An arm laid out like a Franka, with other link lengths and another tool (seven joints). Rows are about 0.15 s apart.
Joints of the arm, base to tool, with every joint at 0 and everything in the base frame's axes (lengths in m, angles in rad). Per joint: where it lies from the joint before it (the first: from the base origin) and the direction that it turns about. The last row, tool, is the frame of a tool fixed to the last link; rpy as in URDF.
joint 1: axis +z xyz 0 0 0.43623
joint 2: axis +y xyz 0 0 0
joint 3: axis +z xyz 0 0 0.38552
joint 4: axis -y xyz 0.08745 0 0
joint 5: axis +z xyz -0.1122 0 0.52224
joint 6: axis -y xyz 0 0 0
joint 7: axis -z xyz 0.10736 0 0
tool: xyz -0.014 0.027 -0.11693 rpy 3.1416 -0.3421 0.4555
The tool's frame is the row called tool.
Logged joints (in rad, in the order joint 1, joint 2, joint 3, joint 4, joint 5, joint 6, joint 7), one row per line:
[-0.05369, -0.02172, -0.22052, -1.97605, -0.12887, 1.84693, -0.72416]
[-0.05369, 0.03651, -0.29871, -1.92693, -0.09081, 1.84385, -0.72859]
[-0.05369, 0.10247, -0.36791, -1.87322, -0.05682, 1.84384, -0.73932]
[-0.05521, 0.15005, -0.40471, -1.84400, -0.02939, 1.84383, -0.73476]
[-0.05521, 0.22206, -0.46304, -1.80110, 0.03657, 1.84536, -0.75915]
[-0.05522, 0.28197, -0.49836, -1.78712, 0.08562, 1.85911, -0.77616]
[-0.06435, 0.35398, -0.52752, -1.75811, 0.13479, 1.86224, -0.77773]
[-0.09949, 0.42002, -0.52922, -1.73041, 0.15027, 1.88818, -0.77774]
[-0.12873, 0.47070, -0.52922, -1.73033, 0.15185, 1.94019, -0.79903]
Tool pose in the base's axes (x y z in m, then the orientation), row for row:
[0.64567, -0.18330, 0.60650, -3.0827, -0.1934, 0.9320]
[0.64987, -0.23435, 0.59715, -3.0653, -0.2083, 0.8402]
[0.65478, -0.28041, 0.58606, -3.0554, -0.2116, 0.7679]
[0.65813, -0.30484, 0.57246, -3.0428, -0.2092, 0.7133]
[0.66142, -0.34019, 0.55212, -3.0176, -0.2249, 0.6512]
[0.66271, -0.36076, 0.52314, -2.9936, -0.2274, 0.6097]
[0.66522, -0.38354, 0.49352, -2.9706, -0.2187, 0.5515]
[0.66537, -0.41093, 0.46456, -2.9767, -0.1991, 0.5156]
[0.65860, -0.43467, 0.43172, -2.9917, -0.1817, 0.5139]
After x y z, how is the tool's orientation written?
As angles about the fixed x, y, z axes (roll, pitch, yaw), in radians.
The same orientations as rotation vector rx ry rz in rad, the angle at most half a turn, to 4 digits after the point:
[-2.6712, -1.3530, -0.2199]
[-2.7141, -1.2254, -0.2379]
[-2.7513, -1.1262, -0.2447]
[-2.7747, -1.0502, -0.2407]
[-2.7806, -0.9605, -0.2563]
[-2.7799, -0.9007, -0.2533]
[-2.7913, -0.8183, -0.2394]
[-2.8210, -0.7688, -0.2208]
[-2.8422, -0.7676, -0.2032]

